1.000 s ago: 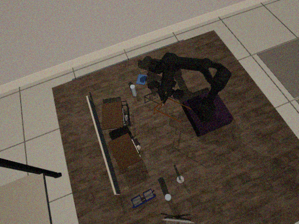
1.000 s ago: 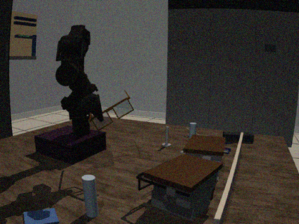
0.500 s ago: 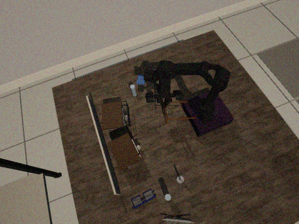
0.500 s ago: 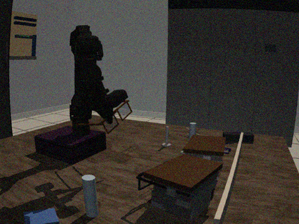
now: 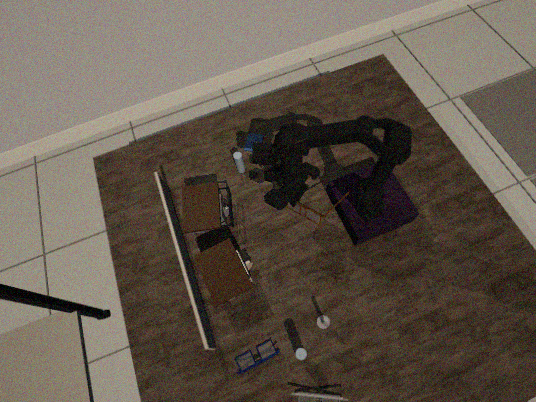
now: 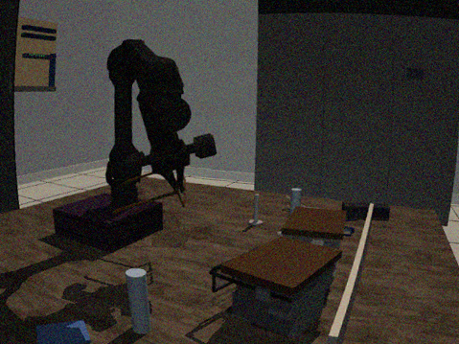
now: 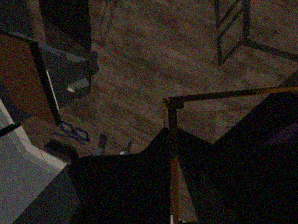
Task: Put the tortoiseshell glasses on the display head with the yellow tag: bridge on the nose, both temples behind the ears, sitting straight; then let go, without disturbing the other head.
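The display head lies 250 mm ahead of my gripper tip, 90 mm below it and 60 mm to the left of it. From my gripper tip the other things lie so: white-footed pin 320 mm to the left, 130 mm below, 90 mm ahead; blue card 360 mm to the right, 150 mm below, 40 mm behind; long rail 370 mm ahead, 100 mm below, 70 mm to the right.
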